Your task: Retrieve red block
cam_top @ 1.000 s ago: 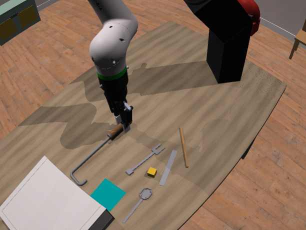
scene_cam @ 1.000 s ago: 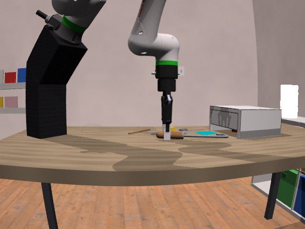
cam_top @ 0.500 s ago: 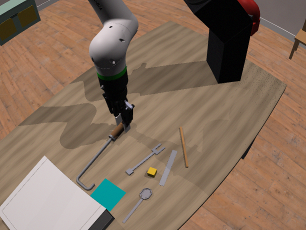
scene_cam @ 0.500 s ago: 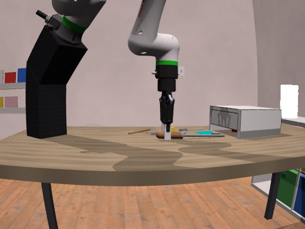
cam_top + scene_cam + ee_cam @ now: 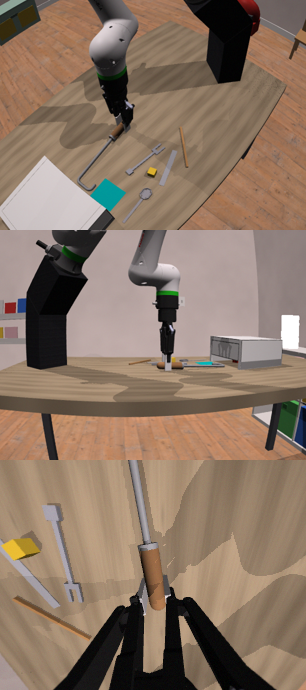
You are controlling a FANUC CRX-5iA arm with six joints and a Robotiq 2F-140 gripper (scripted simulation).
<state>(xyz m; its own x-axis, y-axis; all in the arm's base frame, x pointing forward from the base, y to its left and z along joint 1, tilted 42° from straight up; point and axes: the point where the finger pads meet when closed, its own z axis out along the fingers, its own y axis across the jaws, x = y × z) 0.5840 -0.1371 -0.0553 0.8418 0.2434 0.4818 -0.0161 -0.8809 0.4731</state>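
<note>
Now: hand 26 cm short of the teal square, 12 cm to the right of it and 4 cm above it. Also, from my hand: grey fork tool: 7 cm ahead, 15 cm to the left, 3 cm below; then grey flat bar: 5 cm ahead, 24 cm to the left, 4 cm below; then yellow cube: 10 cm ahead, 20 cm to the left, 3 cm below.
</note>
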